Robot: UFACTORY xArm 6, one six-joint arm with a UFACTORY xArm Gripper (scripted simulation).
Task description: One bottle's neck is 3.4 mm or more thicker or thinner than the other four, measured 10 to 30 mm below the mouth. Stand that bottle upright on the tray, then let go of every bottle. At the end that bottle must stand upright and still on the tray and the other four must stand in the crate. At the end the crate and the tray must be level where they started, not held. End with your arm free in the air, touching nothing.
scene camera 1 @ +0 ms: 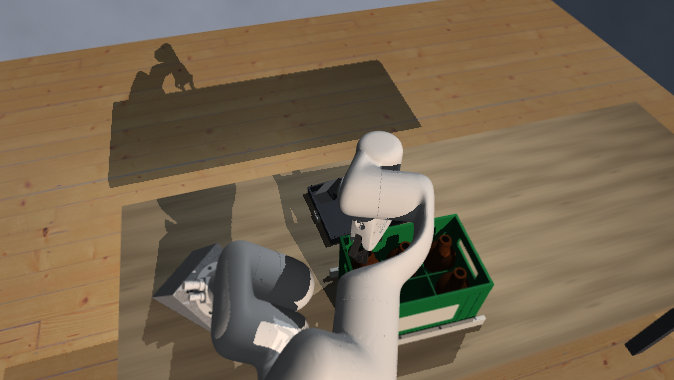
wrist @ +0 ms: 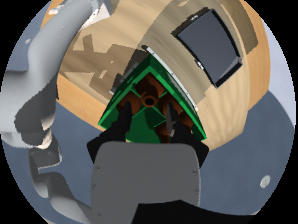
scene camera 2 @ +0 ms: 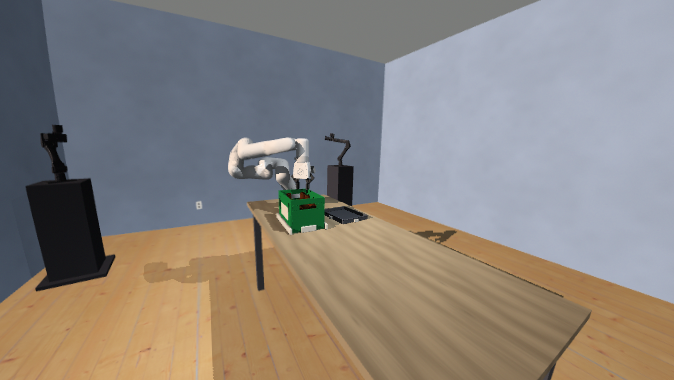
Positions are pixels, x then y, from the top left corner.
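Well, there's a green crate showing in the wrist view (150,64), and scene camera 1 and scene camera 2 have it in sight too. If you look at the crate, (scene camera 1: 473,300) and (scene camera 2: 289,209) are the same spot.
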